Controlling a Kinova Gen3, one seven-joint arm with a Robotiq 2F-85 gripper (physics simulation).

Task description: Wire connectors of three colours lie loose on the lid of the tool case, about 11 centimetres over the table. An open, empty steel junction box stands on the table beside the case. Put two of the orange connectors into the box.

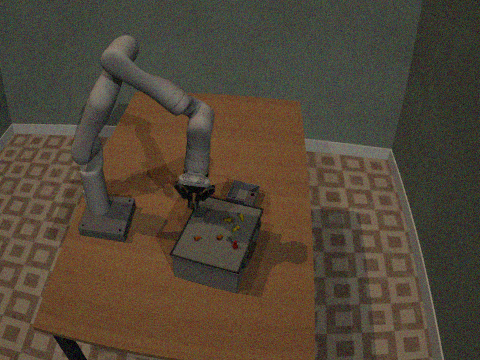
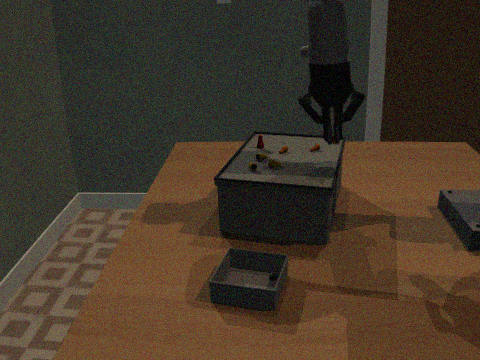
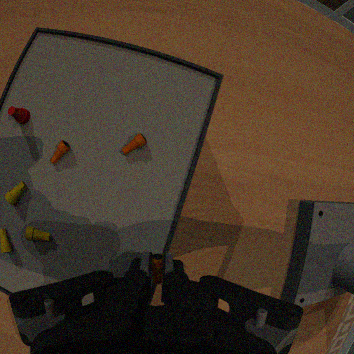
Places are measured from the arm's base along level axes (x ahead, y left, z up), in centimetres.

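Pixels of known places: gripper, fingertip midpoint: (image 1: 192, 208) (image 2: 333, 143) (image 3: 156, 263); arm's base at its link origin: (image 1: 99, 207) (image 3: 346, 264).
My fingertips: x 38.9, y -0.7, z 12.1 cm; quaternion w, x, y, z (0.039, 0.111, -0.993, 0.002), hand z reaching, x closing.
Note:
Ahead of a thing's pixels: the offset from my fingertips to its middle.
My gripper (image 1: 194, 203) (image 2: 333, 139) (image 3: 156, 263) is shut on an orange connector {dx +0.0, dy +0.2, dz +0.6 cm} (image 3: 157, 272), upright between the fingertips, over the lid's edge on the robot's side. Two more orange connectors lie on the pale lid (image 1: 212, 254) (image 2: 300, 178) (image 3: 110, 90): one orange connector {dx +4.2, dy -8.5, dz -4.2 cm} (image 1: 197, 238) (image 2: 315, 148) (image 3: 134, 144) nearer the robot's side, the other orange connector {dx +10.8, dy -5.9, dz -4.2 cm} (image 1: 220, 237) (image 2: 283, 149) (image 3: 60, 151) near the lid's middle. The open steel junction box {dx +10.7, dy +27.1, dz -14.1 cm} (image 1: 243, 194) (image 2: 243, 296) stands on the table beside the case. It holds no connector; a small dark spot shows at one side inside.
Three yellow connectors {dx +14.5, dy -1.0, dz -4.1 cm} (image 1: 236, 228) {dx +11.2, dy +2.3, dz -4.1 cm} (image 2: 274, 164) (image 3: 38, 234) and a red connector {dx +16.3, dy -8.3, dz -3.3 cm} (image 1: 235, 245) (image 2: 260, 142) (image 3: 20, 115) also lie on the lid. The tall tool case (image 1: 205, 276) (image 2: 275, 212) has a dark raised rim. The robot's base (image 1: 107, 222) (image 2: 462, 220) (image 3: 320, 255) stands across the table.

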